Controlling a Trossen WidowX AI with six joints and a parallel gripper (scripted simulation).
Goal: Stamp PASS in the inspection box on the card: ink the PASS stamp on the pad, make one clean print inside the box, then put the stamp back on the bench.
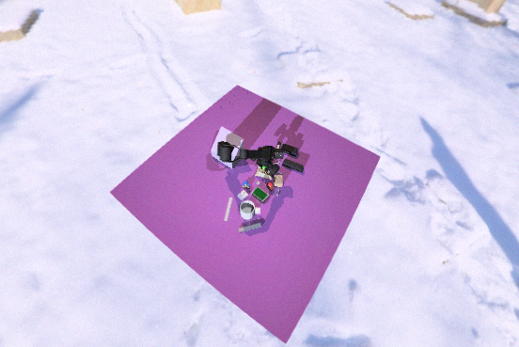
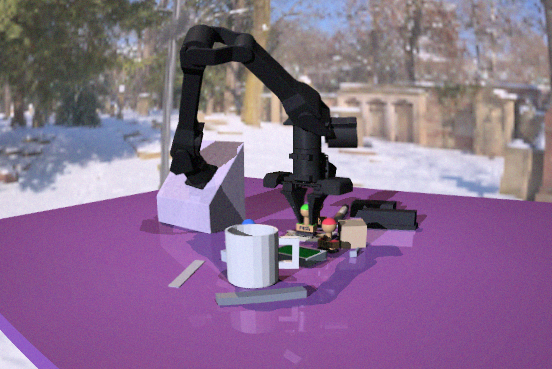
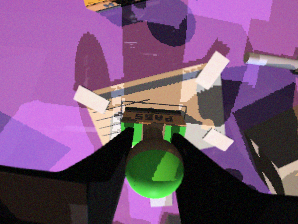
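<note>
Right now the tan card is 1 cm ahead of my gripper tip and 3 cm below it. Round my gripper tip: green-knob stamp right at my gripper tip; orange stamp 3 cm behind, 8 cm to the left, 1 cm below; tan block 11 cm ahead.
</note>
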